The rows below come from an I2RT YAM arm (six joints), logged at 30 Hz.
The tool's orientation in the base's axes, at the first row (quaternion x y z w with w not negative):
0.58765 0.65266 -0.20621 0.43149
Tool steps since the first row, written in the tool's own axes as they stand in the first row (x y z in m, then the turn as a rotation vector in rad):
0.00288 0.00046 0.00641 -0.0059 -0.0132 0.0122
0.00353 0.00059 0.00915 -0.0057 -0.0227 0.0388
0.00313 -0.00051 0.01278 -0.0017 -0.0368 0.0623
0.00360 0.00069 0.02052 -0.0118 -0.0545 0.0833
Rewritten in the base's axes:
0.00267 -0.00318 -0.00569 -0.0089 -0.0159 -0.0050
0.00372 -0.00489 -0.00767 -0.0094 -0.0386 -0.0219
0.00382 -0.00819 -0.00958 -0.0149 -0.0576 -0.0412
0.00746 -0.01365 -0.01387 -0.0255 -0.0838 -0.0487

